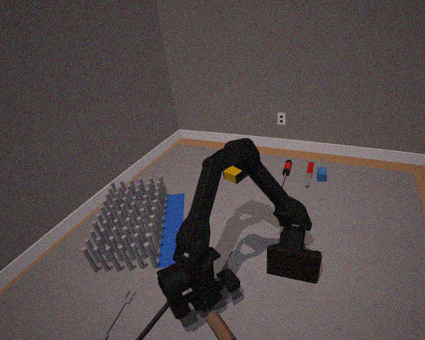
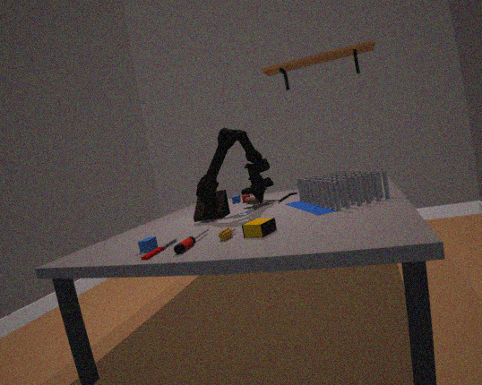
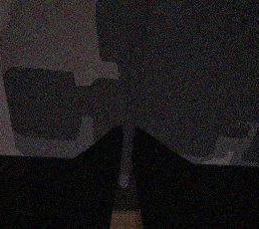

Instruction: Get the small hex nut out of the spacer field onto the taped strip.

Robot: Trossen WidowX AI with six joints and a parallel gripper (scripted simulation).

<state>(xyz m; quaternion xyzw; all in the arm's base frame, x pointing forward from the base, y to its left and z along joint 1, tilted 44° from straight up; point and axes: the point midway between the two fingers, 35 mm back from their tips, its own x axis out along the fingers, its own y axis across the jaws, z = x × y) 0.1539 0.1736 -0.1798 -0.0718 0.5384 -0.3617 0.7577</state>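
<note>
The wooden-handled tool is 3 cm ahead of my gripper tip, 2 cm to the right of it and 1 cm above it. Round my gripper tip: blue taped strip (31 cm ahead, 24 cm to the right); then yellow-handled scraper (12 cm ahead, 66 cm to the right, 1 cm above); then thin forked pick (22 cm ahead, 14 cm to the left).
</note>
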